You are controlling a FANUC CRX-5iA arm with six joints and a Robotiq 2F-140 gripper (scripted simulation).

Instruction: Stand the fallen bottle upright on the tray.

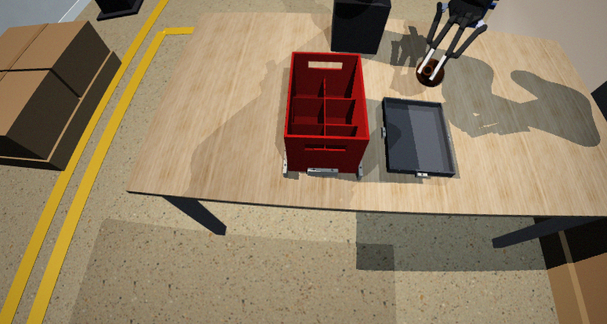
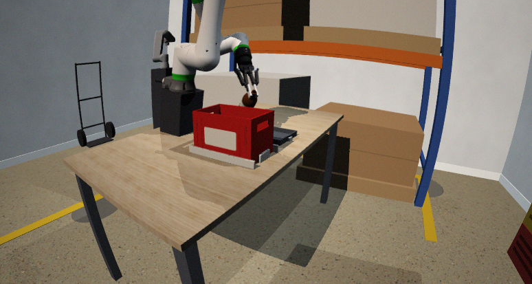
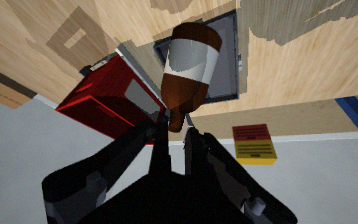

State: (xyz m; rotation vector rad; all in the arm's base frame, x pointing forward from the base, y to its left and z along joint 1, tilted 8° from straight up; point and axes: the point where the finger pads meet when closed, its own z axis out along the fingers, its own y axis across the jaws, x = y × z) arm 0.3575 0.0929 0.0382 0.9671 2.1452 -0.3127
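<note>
Right now the brown bottle is 50 mm below my hand, 20 mm to the left of it and 20 mm behind it. The rest, counted from my hand: dark grey tray: 210 mm below, 80 mm ahead, 10 mm to the left; then red crate: 270 mm to the right, 140 mm below, 20 mm ahead.
</note>
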